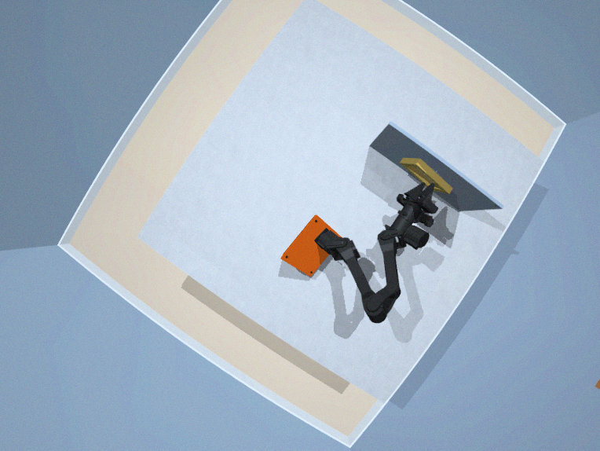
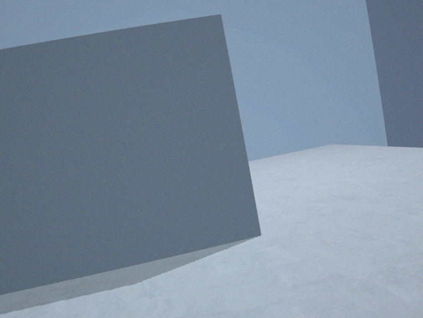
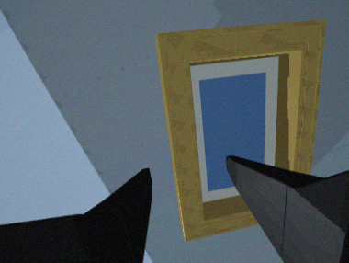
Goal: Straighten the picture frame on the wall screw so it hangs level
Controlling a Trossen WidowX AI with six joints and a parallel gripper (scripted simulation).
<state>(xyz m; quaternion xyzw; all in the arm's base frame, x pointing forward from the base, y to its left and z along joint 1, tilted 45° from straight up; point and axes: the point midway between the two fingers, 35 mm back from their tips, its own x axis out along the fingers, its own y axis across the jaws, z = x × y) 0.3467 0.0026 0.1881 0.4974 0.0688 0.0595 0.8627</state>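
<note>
Right now my gripper tip is 50 mm above the picture frame, 40 mm short of it and 20 mm to the right of it. The rest, counted from my gripper tip: grey wall panel (70 mm below, 50 mm ahead, 10 mm to the left).
</note>
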